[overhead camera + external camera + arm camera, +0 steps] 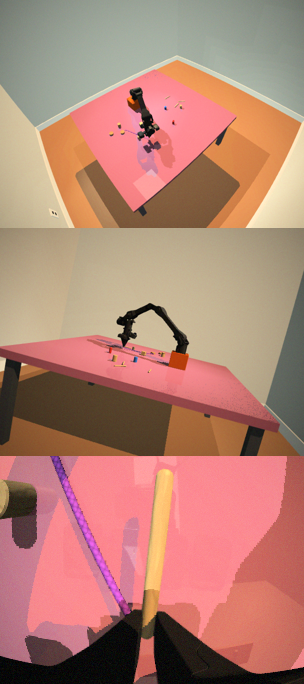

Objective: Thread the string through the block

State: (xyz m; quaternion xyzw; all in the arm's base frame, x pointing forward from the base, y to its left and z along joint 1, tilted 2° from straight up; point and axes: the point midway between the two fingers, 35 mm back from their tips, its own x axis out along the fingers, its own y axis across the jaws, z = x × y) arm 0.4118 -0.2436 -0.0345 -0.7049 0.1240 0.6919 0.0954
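Now: gripper tip 17 cm past the wooden block, 7 cm to the right of it and 1 cm above it. Round my gripper tip: round wooden button 24 cm behind, 11 cm to the right, 2 cm below; thin wooden stick 1 cm behind; red peg 27 cm to the left, 6 cm ahead.
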